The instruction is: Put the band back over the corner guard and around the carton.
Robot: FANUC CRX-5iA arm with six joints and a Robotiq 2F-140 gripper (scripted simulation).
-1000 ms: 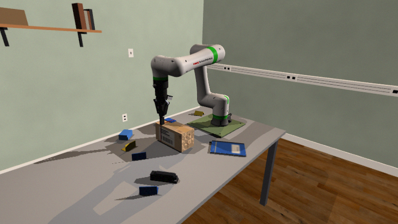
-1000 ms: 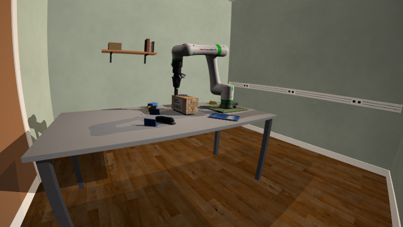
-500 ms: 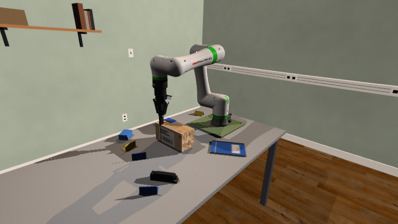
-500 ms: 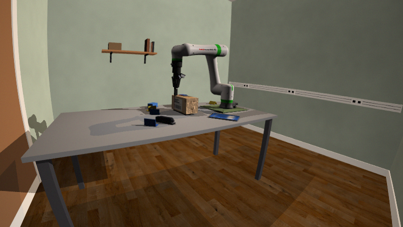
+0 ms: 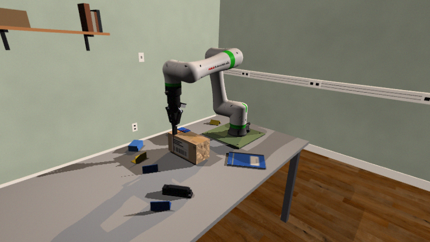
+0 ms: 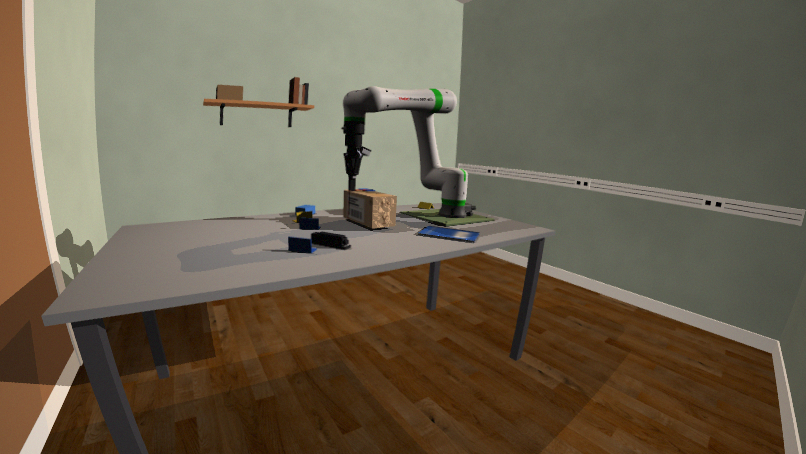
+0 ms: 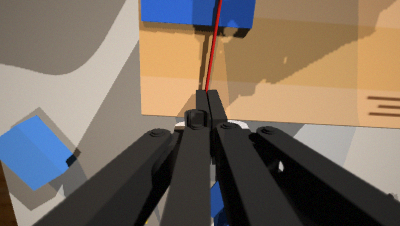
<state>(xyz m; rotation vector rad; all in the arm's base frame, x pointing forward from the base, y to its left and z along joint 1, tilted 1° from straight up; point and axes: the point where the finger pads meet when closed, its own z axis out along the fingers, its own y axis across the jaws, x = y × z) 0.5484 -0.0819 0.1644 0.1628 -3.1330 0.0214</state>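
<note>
The brown carton lies 5 cm behind my hand, 7 cm to the left of it and 10 cm below it.
</note>
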